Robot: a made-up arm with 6 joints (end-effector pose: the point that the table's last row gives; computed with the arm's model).
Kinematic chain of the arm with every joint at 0, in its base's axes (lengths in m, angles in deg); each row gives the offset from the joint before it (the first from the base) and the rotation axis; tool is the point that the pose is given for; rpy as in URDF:
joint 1: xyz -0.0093 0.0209 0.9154 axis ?
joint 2: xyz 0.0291 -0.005 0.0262 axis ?
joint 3: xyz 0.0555 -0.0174 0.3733 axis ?
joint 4: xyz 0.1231 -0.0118 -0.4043 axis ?
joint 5: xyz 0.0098 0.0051 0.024 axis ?
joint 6: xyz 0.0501 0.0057 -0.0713 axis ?
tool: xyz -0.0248 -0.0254 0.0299 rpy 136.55 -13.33 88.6
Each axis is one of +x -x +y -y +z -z.
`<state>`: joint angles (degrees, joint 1 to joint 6).
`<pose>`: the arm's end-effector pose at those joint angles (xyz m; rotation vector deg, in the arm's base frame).
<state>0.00 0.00 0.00 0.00 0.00 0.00</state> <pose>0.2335 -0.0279 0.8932 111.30 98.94 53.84</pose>
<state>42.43 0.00 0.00 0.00 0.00 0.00</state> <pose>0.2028 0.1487 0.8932 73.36 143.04 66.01</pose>
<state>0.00 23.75 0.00 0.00 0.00 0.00</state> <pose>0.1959 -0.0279 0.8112 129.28 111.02 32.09</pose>
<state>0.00 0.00 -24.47 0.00 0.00 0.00</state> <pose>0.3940 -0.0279 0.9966 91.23 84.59 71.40</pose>
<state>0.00 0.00 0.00 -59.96 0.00 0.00</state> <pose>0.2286 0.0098 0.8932 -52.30 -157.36 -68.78</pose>
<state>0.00 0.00 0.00 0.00 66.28 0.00</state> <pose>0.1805 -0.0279 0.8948 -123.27 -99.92 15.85</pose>
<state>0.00 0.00 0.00 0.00 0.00 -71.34</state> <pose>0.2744 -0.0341 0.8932 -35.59 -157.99 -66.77</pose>
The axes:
joint 1: +z
joint 2: +y
joint 3: +y
joint 4: -z
joint 5: +y
joint 6: -z

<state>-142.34 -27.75 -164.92 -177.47 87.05 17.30</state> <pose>0.2369 0.2482 1.6556 47.08 55.76 136.11</pose>
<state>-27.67 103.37 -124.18 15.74 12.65 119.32</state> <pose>0.6048 -0.3032 0.4615 108.43 -92.70 -10.70</pose>
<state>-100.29 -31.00 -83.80 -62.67 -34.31 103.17</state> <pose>-0.0084 -0.1795 1.5601 10.19 -5.97 52.05</pose>
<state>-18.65 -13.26 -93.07 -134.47 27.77 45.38</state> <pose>0.3309 -0.1353 1.5454 -8.79 66.67 0.45</pose>
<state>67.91 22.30 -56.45 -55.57 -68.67 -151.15</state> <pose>0.1483 0.5230 1.0879 -133.75 -16.06 10.22</pose>
